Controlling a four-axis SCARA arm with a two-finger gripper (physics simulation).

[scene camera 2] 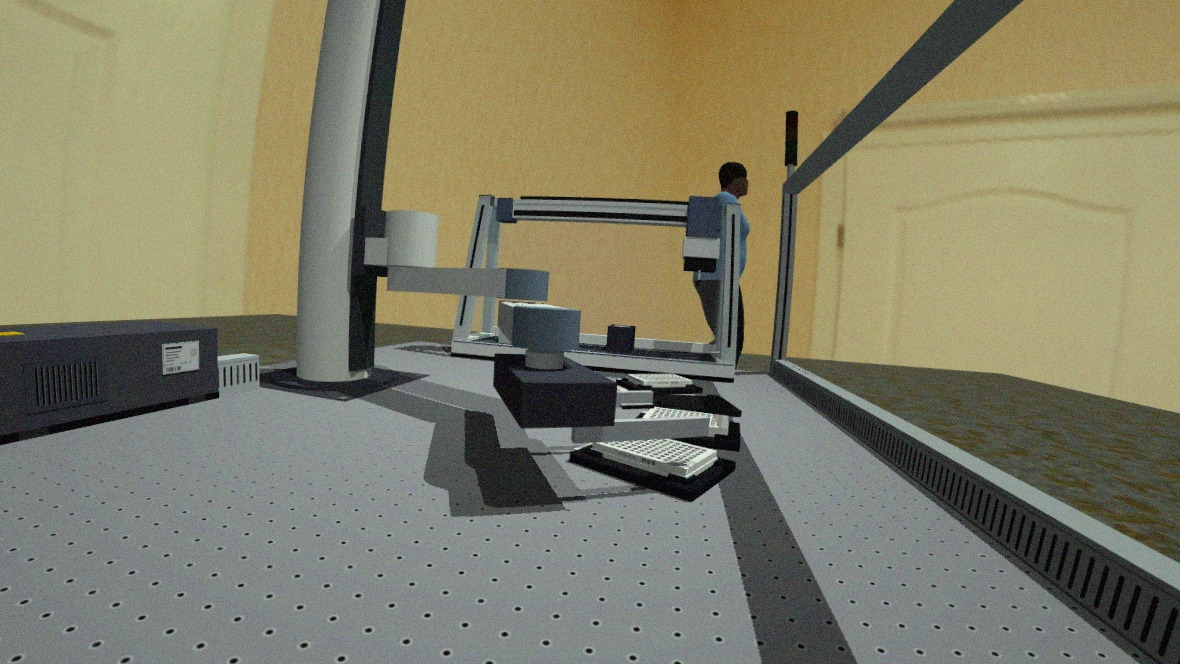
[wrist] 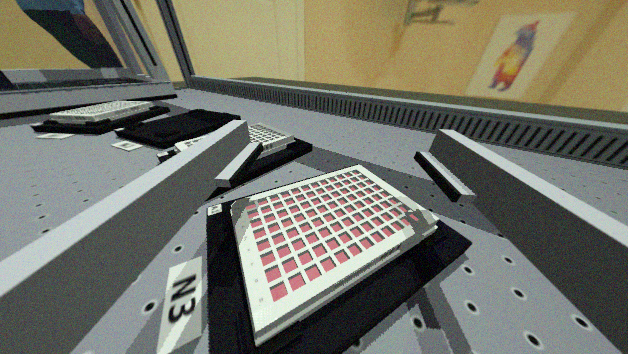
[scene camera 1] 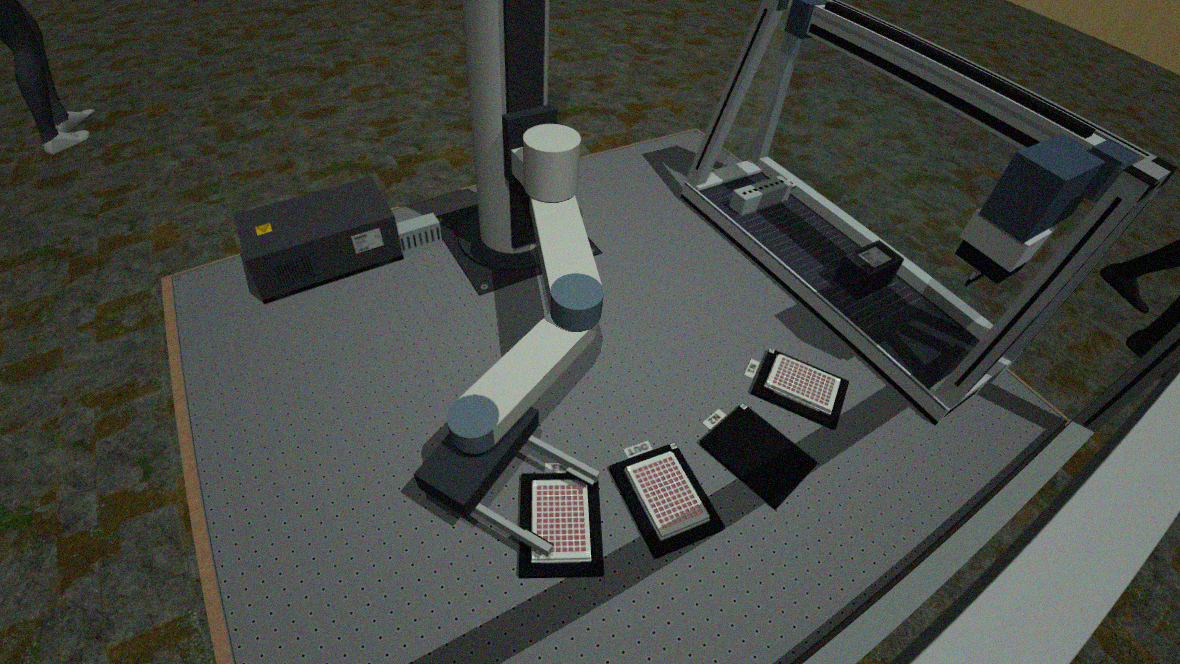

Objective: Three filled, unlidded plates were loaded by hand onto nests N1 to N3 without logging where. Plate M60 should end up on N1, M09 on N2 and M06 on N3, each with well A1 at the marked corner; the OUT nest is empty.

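Pixels of known places: gripper, fingertip midpoint: (scene camera 2: 676, 410) (wrist: 338, 139) (scene camera 1: 574, 513); arm's base, origin of the base link: (scene camera 2: 333, 384) (scene camera 1: 513, 239).
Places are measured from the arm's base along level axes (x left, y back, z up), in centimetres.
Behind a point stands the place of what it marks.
Note:
My gripper (scene camera 1: 567, 511) {x -23.5, y -68.1, z 8.3 cm} (scene camera 2: 679, 412) {x -23.5, y -68.1, z 8.3 cm} (wrist: 338, 139) {x -23.5, y -68.1, z 8.3 cm} is open and empty. It is low above the plate on N3, turned askew to it. This white plate (scene camera 1: 561, 520) {x -24.6, y -66.4, z 3.5 cm} (scene camera 2: 656, 455) {x -26.9, y -66.3, z 3.6 cm} (wrist: 325, 230) {x -25.0, y -64.5, z 3.5 cm} has red-filled wells and sits on black nest N3 (scene camera 1: 596, 536) {x -21.1, y -70.7, z 2.5 cm} (wrist: 220, 280) {x -21.5, y -59.1, z 2.5 cm}. Faint row letters run along its side by the N3 tag; its identity label is unreadable. A second filled plate (scene camera 1: 666, 495) {x -8.5, y -70.8, z 3.5 cm} (wrist: 272, 139) {x -11.5, y -73.4, z 3.7 cm} sits on the OUT nest (scene camera 1: 637, 505) {x -12.9, y -69.6, z 2.5 cm}, partly behind a finger in the wrist view. A third (scene camera 1: 802, 384) {x 26.5, y -65.7, z 3.8 cm} (scene camera 2: 660, 380) {x 23.2, y -65.7, z 3.9 cm} (wrist: 100, 110) {x 25.4, y -64.0, z 3.8 cm} sits on N1. Nest N2 (scene camera 1: 757, 454) {x 9.8, y -72.2, z 2.5 cm} (wrist: 180, 127) {x 7.6, y -69.8, z 2.5 cm} is empty.
The arm's column (scene camera 1: 490, 123) {x -5.9, y -4.6, z 32.6 cm} (scene camera 2: 334, 189) {x -6.5, y -3.7, z 38.6 cm} stands behind the nests. A dark control box (scene camera 1: 317, 239) {x -40.9, y 3.5, z 12.6 cm} (scene camera 2: 107, 371) {x -42.2, y 3.5, z 8.0 cm} is at its side. A gantry frame (scene camera 1: 948, 82) {x 62.3, y -48.6, z 48.8 cm} (scene camera 2: 602, 208) {x 62.2, y -44.0, z 48.6 cm} stands beyond N1. A slotted rail (scene camera 2: 973, 495) {x -32.8, y -100.4, z 3.7 cm} (wrist: 325, 102) {x -4.2, y -100.4, z 3.6 cm} runs along the table edge.

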